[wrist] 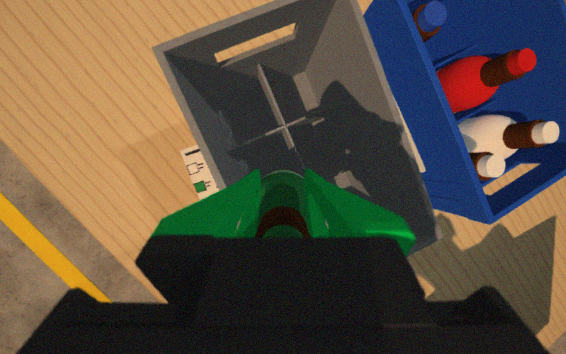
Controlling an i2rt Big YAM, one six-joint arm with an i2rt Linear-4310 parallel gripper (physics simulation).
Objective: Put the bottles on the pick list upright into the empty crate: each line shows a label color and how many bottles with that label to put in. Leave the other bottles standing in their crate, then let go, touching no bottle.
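Places are measured from the arm's base along level axes (x ahead, y left, z up), in millimetres.
Where they show: gripper, fingertip midpoint: (pixel 282 176).
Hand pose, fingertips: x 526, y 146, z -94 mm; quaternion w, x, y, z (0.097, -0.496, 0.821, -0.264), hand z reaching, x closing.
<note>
Each offset is from my fingertips to the top centre of the thing. "*": to the spot under its first point. Level surfaces: height alone.
My gripper (pixel 282 176) is shut on a green-capped bottle @[dz +36, dx -34, dy +14 mm] (pixel 282 216) with a brown neck. The bottle points away from the camera, over the near part of the grey crate @[* dz -44, dx +86, dy +43 mm] (pixel 185 112); its base and its height above the crate floor are hidden. The grey crate has a crossed divider and no bottles show in its visible compartments. The pick list @[dz -218, dx +23, dy +109 mm] (pixel 194 167) lies left of the crate, partly covered, with a white and a green bottle symbol. In the blue crate @[dz -44, dx -30, dy -270 mm] (pixel 425 107) stand a red bottle @[dz -56, dx -30, dy -312 mm] (pixel 465 82), a white bottle @[dz -56, dx -121, dy -308 mm] (pixel 487 134), another white-capped bottle @[dz -56, dx -118, dy -222 mm] (pixel 491 165) and a blue-capped bottle @[dz -56, dx +62, dy -227 mm] (pixel 432 16).
The blue crate stands close along the right side of the grey crate. Both stand on a wooden table @[dz -219 mm] (pixel 90 80). The table's edge runs down the left, with grey floor (pixel 25 260) and a yellow line (pixel 45 250) beyond. Shadows fall across the grey crate and the table at the right.
</note>
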